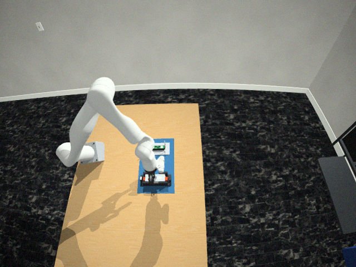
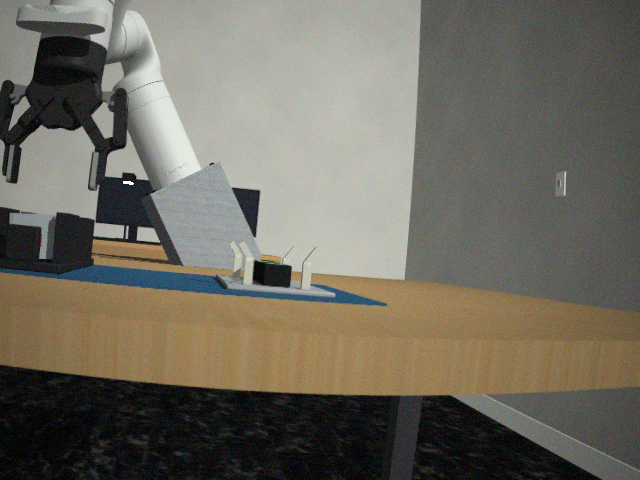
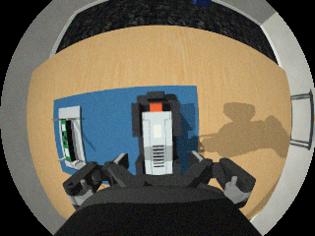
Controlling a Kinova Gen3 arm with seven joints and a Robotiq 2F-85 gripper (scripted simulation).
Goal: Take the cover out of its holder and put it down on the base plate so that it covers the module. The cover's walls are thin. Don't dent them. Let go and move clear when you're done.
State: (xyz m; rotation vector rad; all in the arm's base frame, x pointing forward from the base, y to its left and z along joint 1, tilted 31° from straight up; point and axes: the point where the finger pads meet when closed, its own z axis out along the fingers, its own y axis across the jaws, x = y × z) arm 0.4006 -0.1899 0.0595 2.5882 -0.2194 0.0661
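My gripper is now 1 cm short of the cover and 6 cm above it.
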